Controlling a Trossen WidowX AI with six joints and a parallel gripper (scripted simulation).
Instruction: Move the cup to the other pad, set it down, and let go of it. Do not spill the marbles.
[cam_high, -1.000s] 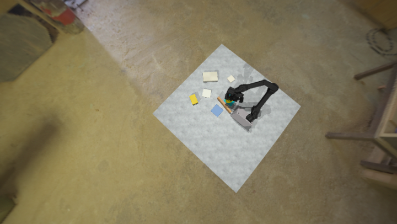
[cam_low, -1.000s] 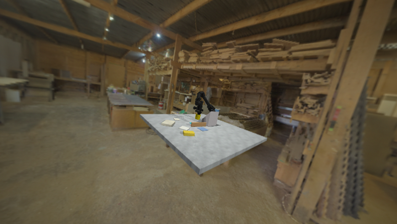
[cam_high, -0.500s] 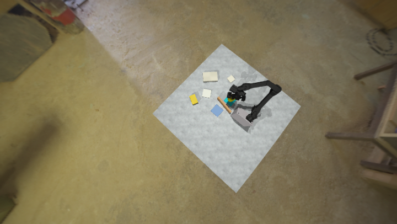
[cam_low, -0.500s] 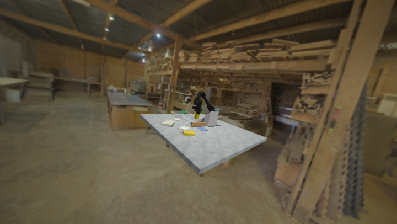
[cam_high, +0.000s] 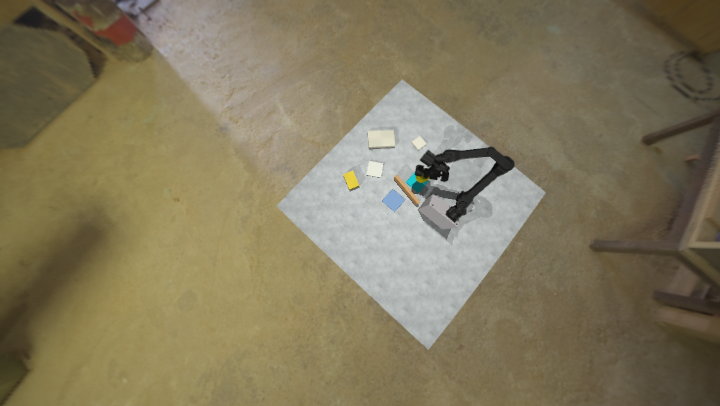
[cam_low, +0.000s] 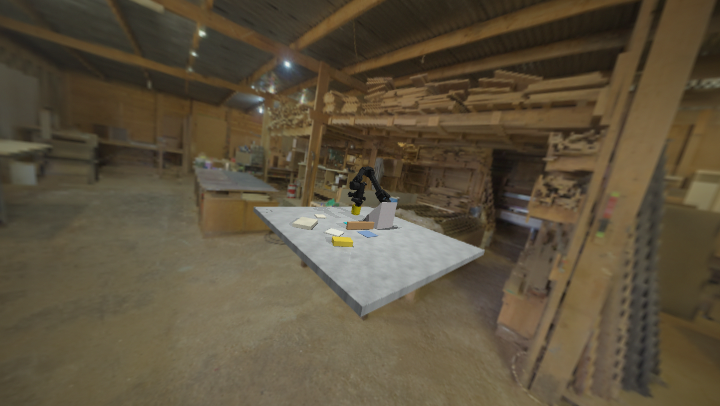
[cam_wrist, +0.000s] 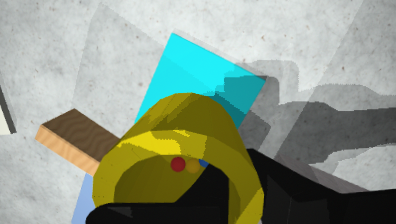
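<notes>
Right now my gripper tip is 2 cm short of the cyan pad, 1 cm to the right of it and 13 cm above it. From my gripper tip the other things lie so: yellow cup (2 cm ahead, 2 cm to the left); then blue pad (5 cm ahead, 22 cm to the left, 13 cm below); then wooden bar (4 cm ahead, 12 cm to the left, 10 cm below).
</notes>
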